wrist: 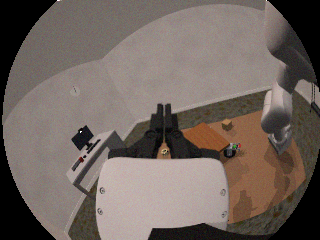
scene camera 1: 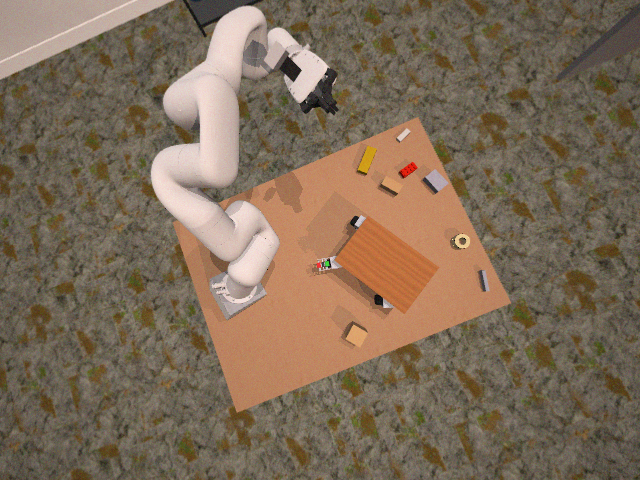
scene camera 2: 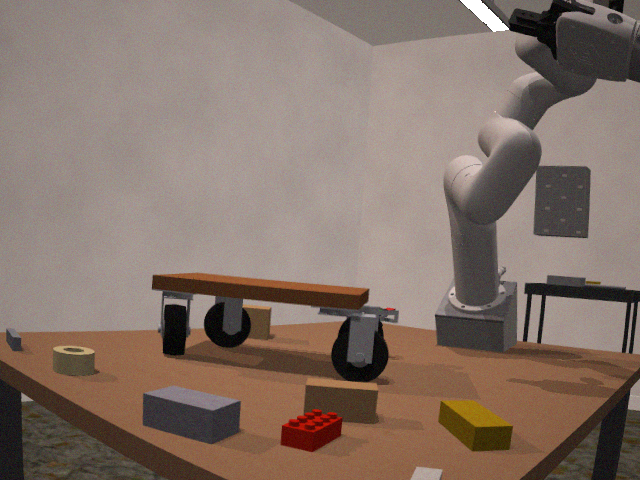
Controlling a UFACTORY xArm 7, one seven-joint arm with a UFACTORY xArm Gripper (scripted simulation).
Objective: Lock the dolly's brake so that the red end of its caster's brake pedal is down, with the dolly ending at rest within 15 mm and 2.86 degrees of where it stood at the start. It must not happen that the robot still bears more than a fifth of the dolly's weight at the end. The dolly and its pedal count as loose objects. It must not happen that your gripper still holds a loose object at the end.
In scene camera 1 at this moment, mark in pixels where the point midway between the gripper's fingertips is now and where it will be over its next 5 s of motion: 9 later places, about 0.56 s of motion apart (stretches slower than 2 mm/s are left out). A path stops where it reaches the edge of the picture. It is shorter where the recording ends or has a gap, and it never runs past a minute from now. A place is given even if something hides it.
My gripper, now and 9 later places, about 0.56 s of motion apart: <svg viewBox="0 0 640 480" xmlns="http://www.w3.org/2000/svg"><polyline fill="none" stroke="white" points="333,109 329,118 324,130 320,144 314,177 312,213 313,250 314,268 318,286 321,295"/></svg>
